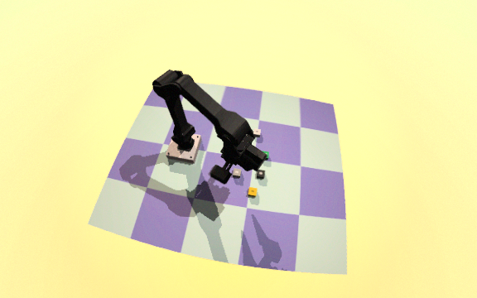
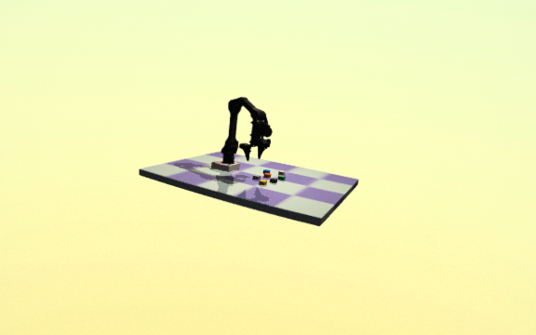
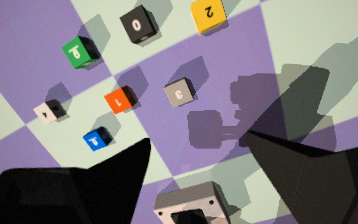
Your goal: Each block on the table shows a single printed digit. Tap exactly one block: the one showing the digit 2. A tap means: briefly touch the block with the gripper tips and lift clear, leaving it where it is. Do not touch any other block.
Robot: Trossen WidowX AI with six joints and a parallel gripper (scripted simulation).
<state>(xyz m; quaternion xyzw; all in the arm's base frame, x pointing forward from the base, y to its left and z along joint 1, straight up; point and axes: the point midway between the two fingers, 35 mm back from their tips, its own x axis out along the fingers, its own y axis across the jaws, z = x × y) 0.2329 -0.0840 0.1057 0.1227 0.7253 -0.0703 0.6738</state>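
My gripper tip is 110 mm short of the yellow block, 100 mm above it and 50 mm to the left of it. The rest, counted from my gripper tip: orange block (100 mm to the left, 100 mm below, 40 mm ahead); green block (130 mm to the left, 130 mm ahead, 100 mm below); grey block (100 mm below, 20 mm ahead, 10 mm to the left).
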